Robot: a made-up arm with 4 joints.
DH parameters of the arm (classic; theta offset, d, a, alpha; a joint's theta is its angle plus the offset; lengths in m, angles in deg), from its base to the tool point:
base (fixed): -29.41 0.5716 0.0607 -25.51
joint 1: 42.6 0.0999 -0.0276 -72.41
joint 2: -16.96 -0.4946 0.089 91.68
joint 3: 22.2 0 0.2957 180
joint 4: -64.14 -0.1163 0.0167 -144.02
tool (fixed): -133.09 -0.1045 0 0
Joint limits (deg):
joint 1: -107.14..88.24
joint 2: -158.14..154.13
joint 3: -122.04..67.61
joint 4: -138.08..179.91
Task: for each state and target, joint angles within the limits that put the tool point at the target. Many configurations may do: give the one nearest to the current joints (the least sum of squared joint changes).
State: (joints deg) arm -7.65 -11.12 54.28 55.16
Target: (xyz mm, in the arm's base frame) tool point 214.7 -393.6 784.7
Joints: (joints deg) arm -38.95 8.00 2.20 53.74
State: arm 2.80 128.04 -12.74 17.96
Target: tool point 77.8 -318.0 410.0
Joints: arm 21.01 121.38 13.51 9.63
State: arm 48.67 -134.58 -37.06 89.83
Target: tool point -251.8 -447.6 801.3
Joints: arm 1.74 -158.05 -10.27 87.70
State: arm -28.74 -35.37 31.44 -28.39
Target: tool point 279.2 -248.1 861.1
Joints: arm 7.15 -46.16 22.07 -9.96
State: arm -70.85 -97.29 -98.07 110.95
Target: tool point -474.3 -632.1 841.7
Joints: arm -46.97 -107.83 -113.41 124.99
